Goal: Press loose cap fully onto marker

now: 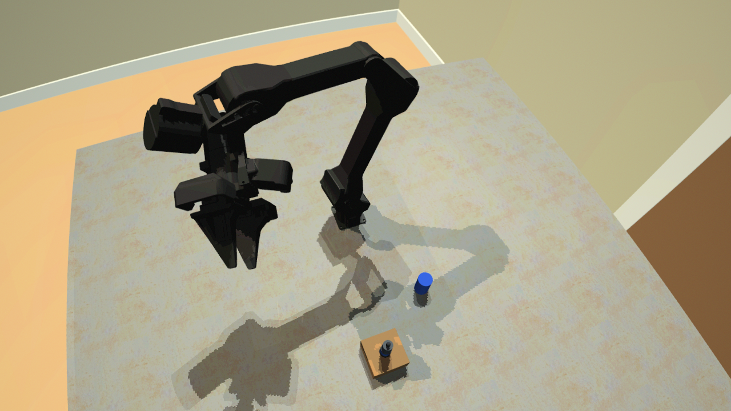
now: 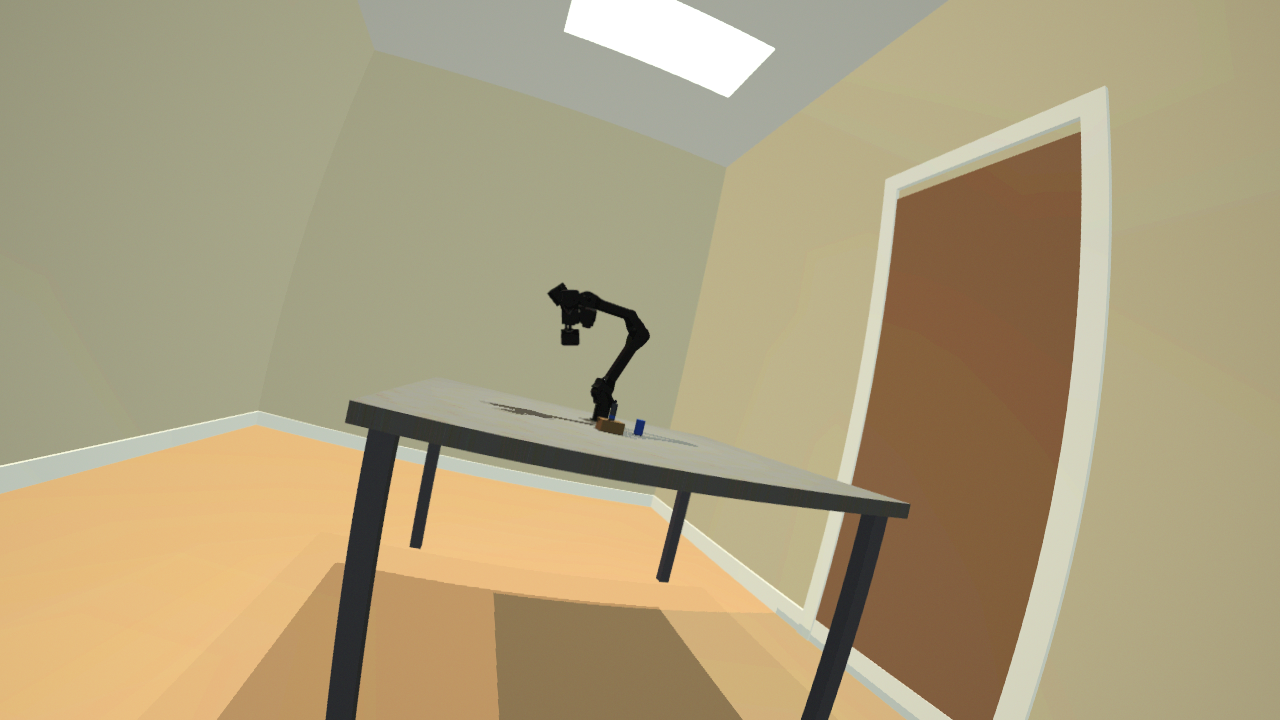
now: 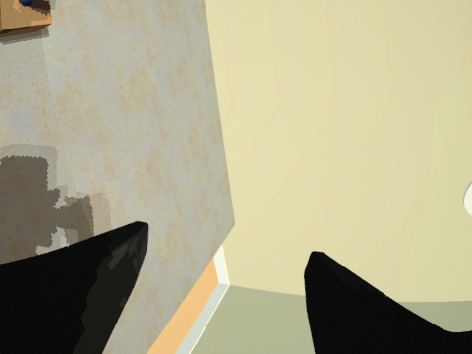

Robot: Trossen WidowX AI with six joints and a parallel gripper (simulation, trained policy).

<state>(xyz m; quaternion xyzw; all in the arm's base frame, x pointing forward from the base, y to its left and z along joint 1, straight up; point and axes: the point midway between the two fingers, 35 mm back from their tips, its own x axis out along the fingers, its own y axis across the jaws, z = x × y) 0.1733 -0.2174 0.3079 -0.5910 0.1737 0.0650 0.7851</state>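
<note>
Now: the blue cap 1 cm ahead of my gripper tip, 30 cm to the left of it and 27 cm below it. Round my gripper tip: holder block (11 cm ahead, 18 cm to the left, 28 cm below).
</note>
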